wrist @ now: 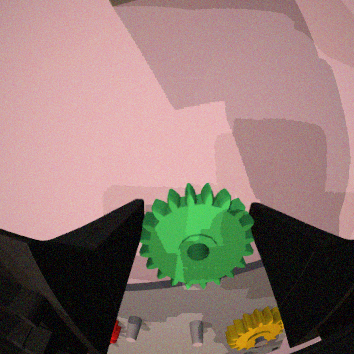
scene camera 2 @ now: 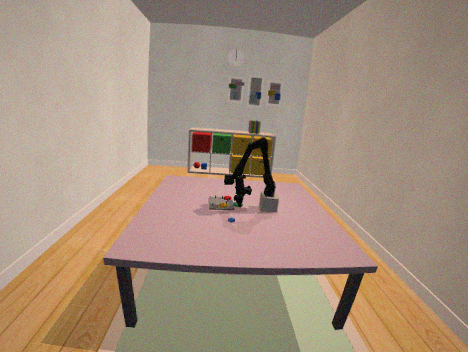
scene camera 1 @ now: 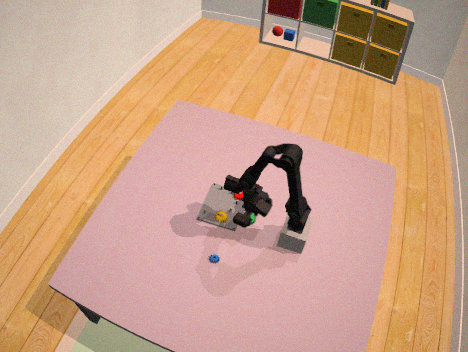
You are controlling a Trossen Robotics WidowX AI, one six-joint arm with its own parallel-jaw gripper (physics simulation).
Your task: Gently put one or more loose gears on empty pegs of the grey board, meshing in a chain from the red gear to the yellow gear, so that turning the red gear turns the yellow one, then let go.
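Places are measured from the arm's base along level axes (x ahead, y left, z up), in centimetres.
Pixels of known places: gripper, fingertip midpoint: (wrist: 198, 208) (scene camera 2: 240, 205) (scene camera 1: 252, 220); arm's base, origin of the base link: (scene camera 2: 269, 194) (scene camera 1: 296, 224).
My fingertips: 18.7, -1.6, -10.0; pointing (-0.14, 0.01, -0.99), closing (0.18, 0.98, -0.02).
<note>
Ahead of a thing's pixels: the offset from my fingertips to its middle, as dx, dy, dz. Level surfaces: height alone.
My gripper (wrist: 198, 208) is shut on the large green gear {+1.9, -0.3, +0.3} (wrist: 200, 227) (scene camera 1: 253, 219) (scene camera 2: 239, 204), one finger at each side of its teeth. The gear is off the pegs, near the right edge of the grey board {+13.8, -2.2, +0.9} (scene camera 1: 212, 205) (scene camera 2: 214, 200) in scene camera 1. The red gear {+9.7, -10.0, +1.0} (scene camera 1: 238, 195) (scene camera 2: 227, 198) (wrist: 115, 332) sits on the board, partly hidden by the arm. The yellow gear {+12.1, +4.2, +1.1} (scene camera 1: 221, 216) (scene camera 2: 223, 205) (wrist: 255, 330) sits near the board's front edge. Two bare pegs show between them in the wrist view. A small blue gear {+6.5, +23.6, +0.2} (scene camera 1: 214, 258) (scene camera 2: 231, 220) lies on the table.
The arm's grey base block (scene camera 1: 292, 240) (scene camera 2: 269, 203) stands on the pink table {dz -0.6} (scene camera 1: 310, 300) (scene camera 2: 165, 245), to the right of the board. The arm reaches over the board's right part. A shelf unit stands beyond the table on the floor.
</note>
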